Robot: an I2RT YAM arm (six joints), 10 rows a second.
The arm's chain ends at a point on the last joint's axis. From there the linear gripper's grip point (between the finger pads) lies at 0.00 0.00 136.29 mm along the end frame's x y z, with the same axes.
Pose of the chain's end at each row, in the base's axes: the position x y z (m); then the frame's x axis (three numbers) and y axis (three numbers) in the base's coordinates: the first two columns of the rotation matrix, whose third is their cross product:
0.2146, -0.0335, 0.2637, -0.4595, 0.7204, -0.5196, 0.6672, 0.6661, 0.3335
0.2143, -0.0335, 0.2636, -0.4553, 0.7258, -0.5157, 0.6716, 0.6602, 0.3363
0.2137, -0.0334, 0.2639, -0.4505, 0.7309, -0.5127, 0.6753, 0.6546, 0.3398
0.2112, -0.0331, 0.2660, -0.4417, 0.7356, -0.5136, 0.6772, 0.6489, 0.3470
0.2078, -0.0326, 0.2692, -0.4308, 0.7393, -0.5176, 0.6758, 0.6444, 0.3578
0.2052, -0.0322, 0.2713, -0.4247, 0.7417, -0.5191, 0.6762, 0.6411, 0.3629
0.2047, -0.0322, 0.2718, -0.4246, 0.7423, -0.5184, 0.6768, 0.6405, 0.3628
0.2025, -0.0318, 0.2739, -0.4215, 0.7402, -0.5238, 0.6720, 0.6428, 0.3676
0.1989, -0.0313, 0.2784, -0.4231, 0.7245, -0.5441, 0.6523, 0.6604, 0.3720
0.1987, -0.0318, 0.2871, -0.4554, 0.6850, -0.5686, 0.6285, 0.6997, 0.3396
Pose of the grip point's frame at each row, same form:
0.2945, -0.0599, 0.1565, -0.4595, 0.7204, -0.5196, 0.6672, 0.6661, 0.3335
0.2940, -0.0598, 0.1562, -0.4553, 0.7258, -0.5157, 0.6716, 0.6602, 0.3363
0.2933, -0.0597, 0.1564, -0.4505, 0.7309, -0.5127, 0.6753, 0.6546, 0.3398
0.2914, -0.0596, 0.1590, -0.4417, 0.7356, -0.5136, 0.6772, 0.6489, 0.3470
0.2893, -0.0593, 0.1633, -0.4308, 0.7393, -0.5176, 0.6758, 0.6444, 0.3578
0.2872, -0.0590, 0.1658, -0.4247, 0.7417, -0.5191, 0.6762, 0.6411, 0.3629
0.2867, -0.0590, 0.1663, -0.4246, 0.7423, -0.5184, 0.6768, 0.6405, 0.3628
0.2855, -0.0587, 0.1692, -0.4215, 0.7402, -0.5238, 0.6720, 0.6428, 0.3676
0.2846, -0.0582, 0.1759, -0.4231, 0.7245, -0.5441, 0.6523, 0.6604, 0.3720
0.2846, -0.0594, 0.1850, -0.4554, 0.6850, -0.5686, 0.6285, 0.6997, 0.3396

